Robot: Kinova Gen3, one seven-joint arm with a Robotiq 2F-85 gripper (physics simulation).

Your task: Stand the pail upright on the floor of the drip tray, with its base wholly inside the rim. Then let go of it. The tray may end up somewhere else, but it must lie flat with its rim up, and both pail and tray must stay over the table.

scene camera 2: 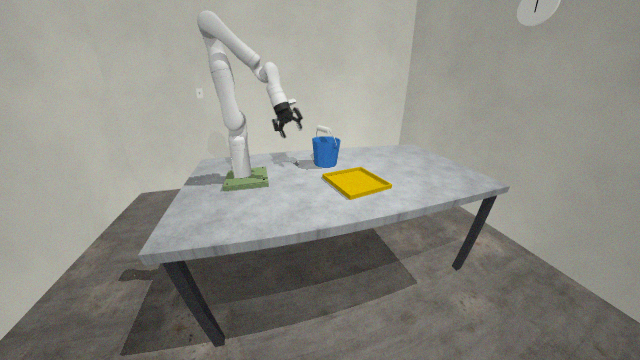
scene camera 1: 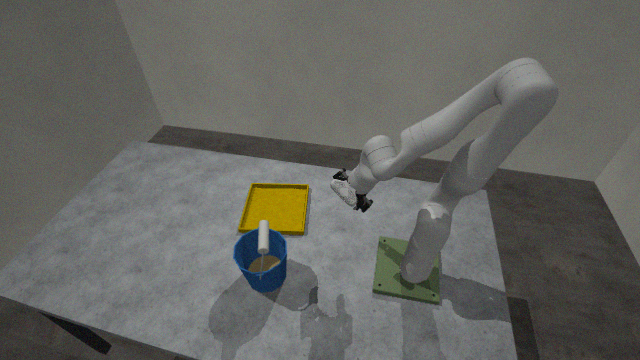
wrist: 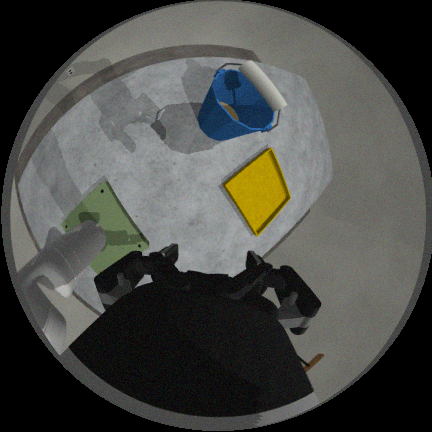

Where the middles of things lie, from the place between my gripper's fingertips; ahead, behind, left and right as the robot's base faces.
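The yellow drip tray [scene camera 1: 284, 205] is there, 23 cm below my hand. It is also 13 cm to the right of my hand and 29 cm ahead of it.
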